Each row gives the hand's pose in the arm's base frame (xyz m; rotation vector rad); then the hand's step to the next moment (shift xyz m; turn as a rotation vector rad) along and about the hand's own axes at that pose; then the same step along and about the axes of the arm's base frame.
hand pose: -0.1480 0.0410 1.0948 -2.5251 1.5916 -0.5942
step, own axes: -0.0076 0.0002 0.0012 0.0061 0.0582 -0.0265
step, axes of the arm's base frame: -0.0026 0.0065 -0.0032 -0.0569 -0.0283 0.0094
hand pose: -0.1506 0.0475 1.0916 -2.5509 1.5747 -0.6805
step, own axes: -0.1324 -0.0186 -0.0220 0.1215 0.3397 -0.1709
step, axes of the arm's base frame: -0.0433 0.1270 -0.0190 -0.3061 -0.2367 0.0982
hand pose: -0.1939 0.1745 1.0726 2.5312 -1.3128 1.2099
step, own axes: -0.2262 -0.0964 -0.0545 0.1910 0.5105 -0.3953
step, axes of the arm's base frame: -0.0413 0.2344 -0.0823 -0.5429 -0.3106 0.2493
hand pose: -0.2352 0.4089 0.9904 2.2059 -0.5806 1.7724
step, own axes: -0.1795 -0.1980 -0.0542 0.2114 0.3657 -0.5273
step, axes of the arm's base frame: 0.0107 0.2261 -0.1520 -0.5884 -0.1277 0.3065
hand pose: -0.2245 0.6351 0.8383 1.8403 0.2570 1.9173
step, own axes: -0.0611 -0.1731 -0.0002 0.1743 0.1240 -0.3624
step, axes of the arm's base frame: 0.0341 0.1236 -0.1314 -0.3786 0.0366 0.1800
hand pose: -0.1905 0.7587 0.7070 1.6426 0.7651 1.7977
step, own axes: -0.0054 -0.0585 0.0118 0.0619 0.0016 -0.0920
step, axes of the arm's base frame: 0.0144 0.0353 -0.0462 -0.0963 0.0423 0.0352
